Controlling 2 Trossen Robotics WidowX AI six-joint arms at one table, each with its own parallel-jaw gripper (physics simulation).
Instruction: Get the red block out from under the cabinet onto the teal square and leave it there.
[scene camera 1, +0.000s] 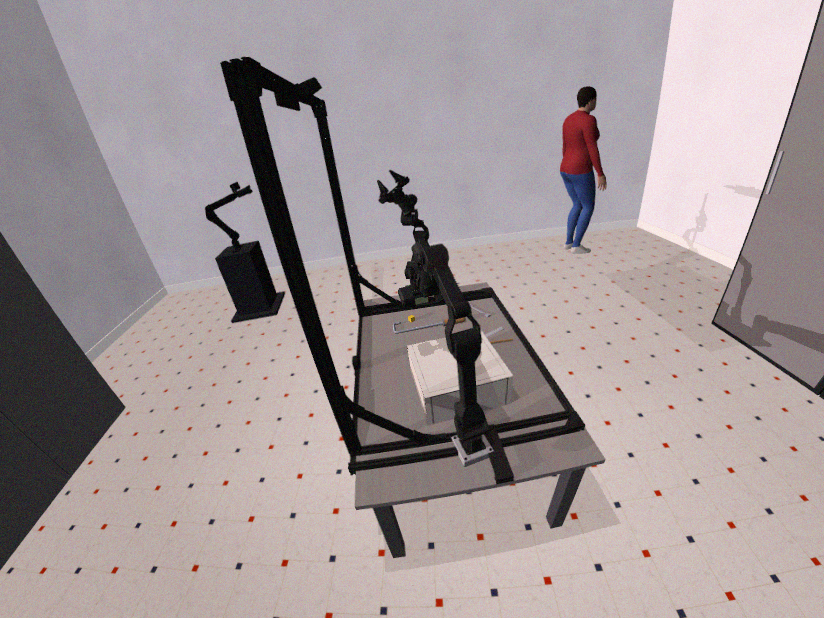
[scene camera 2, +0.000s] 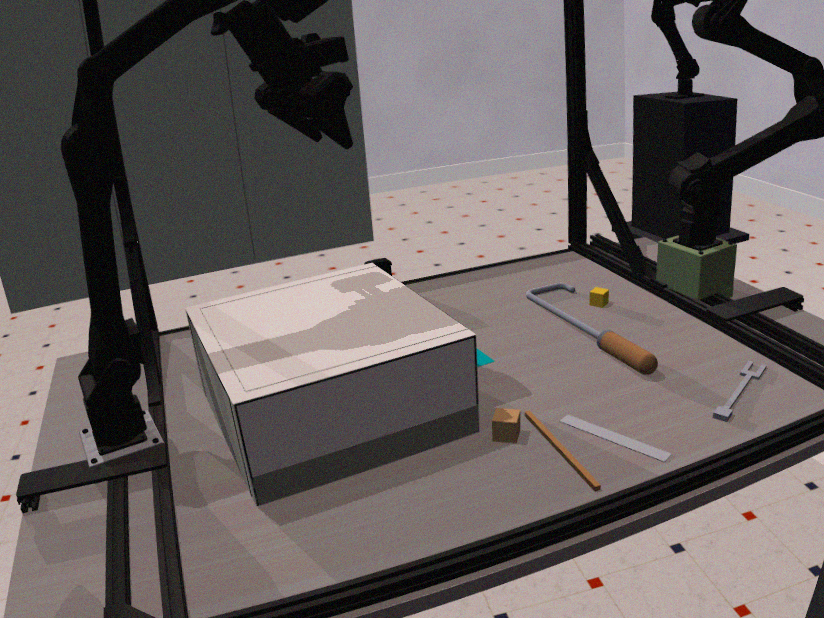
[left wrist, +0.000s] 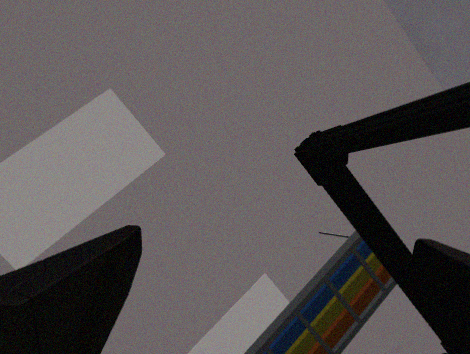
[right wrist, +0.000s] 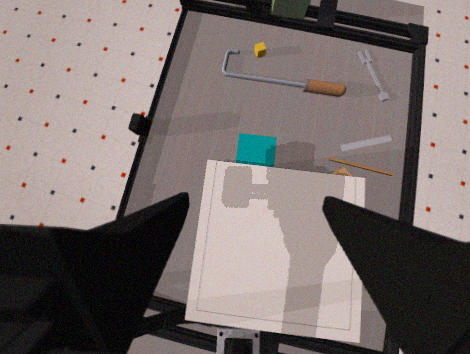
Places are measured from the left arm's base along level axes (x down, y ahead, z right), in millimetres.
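Where they show: left gripper, fingertip midpoint: (scene camera 1: 383, 174) (left wrist: 276, 245); right gripper, fingertip midpoint: (scene camera 1: 426, 305) (scene camera 2: 334, 143) (right wrist: 255, 200); left arm's base, link origin: (scene camera 1: 415, 287) (scene camera 2: 697, 242); right arm's base, link origin: (scene camera 1: 472, 443) (scene camera 2: 119, 436) (right wrist: 238, 353).
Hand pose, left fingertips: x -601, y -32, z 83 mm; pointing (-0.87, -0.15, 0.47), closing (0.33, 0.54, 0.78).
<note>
Things, the pixels of their centre, and the offset from my left fingertips. "spot": a spot on its surface instead. Level surfaces: height alone.
- white cabinet, body centre: (scene camera 2: 322, 366) (right wrist: 271, 237) (scene camera 1: 456, 373) dx +631, dy +717, dz -49 mm
- grey table, surface height: dx +699 mm
- teal square, surface spot: (scene camera 2: 483, 357) spot: dx +698, dy +465, dz -46 mm
- hook tool with a wooden handle, body centre: (scene camera 2: 599, 320) (right wrist: 283, 71) (scene camera 1: 428, 321) dx +686, dy +261, dz -77 mm
- yellow cube, body centre: (scene camera 2: 599, 297) (right wrist: 260, 50) dx +686, dy +194, dz -6 mm
- wooden cube, body centre: (scene camera 2: 506, 425) (right wrist: 340, 176) dx +684, dy +559, dz -235 mm
- thin wooden stick, body centre: (scene camera 2: 559, 448) (right wrist: 360, 166) dx +695, dy +527, dz -300 mm
- grey flat bar, body centre: (scene camera 2: 613, 437) (right wrist: 366, 143) dx +698, dy +457, dz -320 mm
- small fork tool, body centre: (scene camera 2: 740, 389) (right wrist: 373, 74) dx +696, dy +243, dz -349 mm
The white cabinet (scene camera 1: 439, 369) (scene camera 2: 336, 343) (right wrist: 255, 260) stands on the grey table (scene camera 1: 434, 481). The teal square (right wrist: 255, 148) (scene camera 2: 483, 357) lies flat on the table against the cabinet's far side, partly hidden behind it in scene camera 2. The red block shows in no view. My right gripper (scene camera 2: 331, 123) (right wrist: 255, 200) is open and empty, high above the cabinet top, looking down on it. My left gripper (scene camera 1: 395, 184) is open and empty, raised high above the far end of the table and pointing upward; its wrist view shows only ceiling and one finger.
A hook tool with a wooden handle (scene camera 2: 594, 331) (right wrist: 283, 81), a yellow cube (scene camera 2: 598, 297) (right wrist: 259, 49), a wooden cube (scene camera 2: 507, 424), a thin wooden stick (scene camera 2: 563, 450) (right wrist: 361, 166), a grey flat bar (scene camera 2: 614, 437) (right wrist: 366, 142) and a small fork tool (right wrist: 373, 75) lie on the table. A person (scene camera 1: 581, 166) stands at the back.
</note>
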